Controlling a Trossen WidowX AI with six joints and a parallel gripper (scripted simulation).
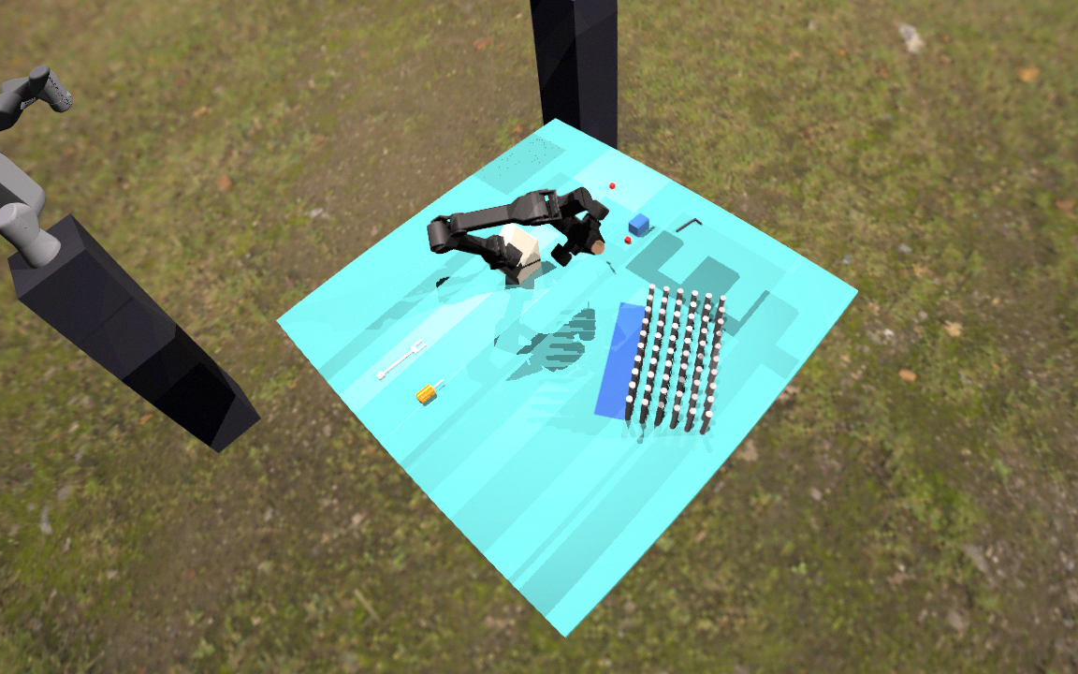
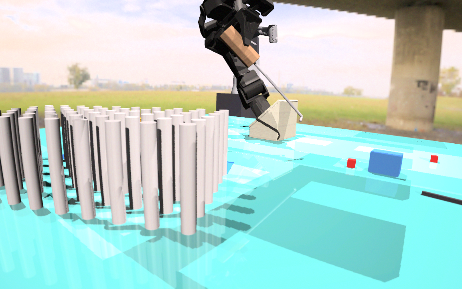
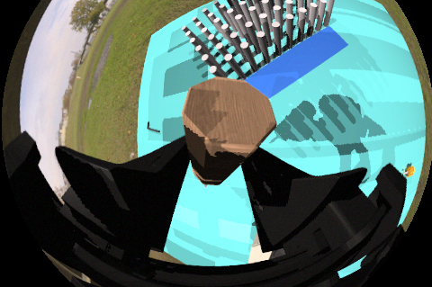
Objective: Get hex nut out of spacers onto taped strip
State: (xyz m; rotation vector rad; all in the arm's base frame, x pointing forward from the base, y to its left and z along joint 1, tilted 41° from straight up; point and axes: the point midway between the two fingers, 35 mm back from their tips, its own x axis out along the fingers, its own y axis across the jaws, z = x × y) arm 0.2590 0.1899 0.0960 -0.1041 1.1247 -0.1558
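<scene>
Now: the blue taped strip 23 cm below my gripper tip, 18 cm ahead of it and 10 cm to the right of it. Round my gripper tip: blue cube: 30 cm to the left, 21 cm below, 10 cm behind; then wooden-handled hook tool: 7 cm below, 6 cm behind, 5 cm to the left; then tiny grey hex nut: 30 cm ahead, 22 cm below, 1 cm to the left.
</scene>
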